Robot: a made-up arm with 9 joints. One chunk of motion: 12 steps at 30 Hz.
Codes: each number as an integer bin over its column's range. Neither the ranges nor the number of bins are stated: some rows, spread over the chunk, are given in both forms.
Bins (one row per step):
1: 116 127 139 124 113 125
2: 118 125 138 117 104 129
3: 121 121 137 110 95 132
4: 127 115 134 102 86 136
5: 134 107 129 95 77 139
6: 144 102 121 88 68 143
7: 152 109 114 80 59 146
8: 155 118 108 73 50 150
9: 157 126 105 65 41 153
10: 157 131 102 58 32 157
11: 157 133 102 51 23 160
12: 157 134 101 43 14 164
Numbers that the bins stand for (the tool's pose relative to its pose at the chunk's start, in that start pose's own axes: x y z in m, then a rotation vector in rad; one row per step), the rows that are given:
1: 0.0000 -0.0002 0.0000 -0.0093 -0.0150 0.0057
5: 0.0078 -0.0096 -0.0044 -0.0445 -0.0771 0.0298
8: 0.0169 -0.0045 -0.0134 -0.0713 -0.1237 0.0488
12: 0.0177 0.0031 -0.0164 -0.1077 -0.1858 0.0730
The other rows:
2: 0.0009 -0.0012 -0.0005 -0.0178 -0.0305 0.0126
3: 0.0022 -0.0031 -0.0009 -0.0263 -0.0461 0.0178
4: 0.0048 -0.0059 -0.0022 -0.0360 -0.0616 0.0247
6: 0.0121 -0.0120 -0.0078 -0.0530 -0.0927 0.0367
7: 0.0156 -0.0087 -0.0108 -0.0627 -0.1082 0.0419
9: 0.0177 -0.0007 -0.0147 -0.0810 -0.1393 0.0540
10: 0.0177 0.0016 -0.0160 -0.0895 -0.1548 0.0609
11: 0.0177 0.0026 -0.0160 -0.0980 -0.1703 0.0661

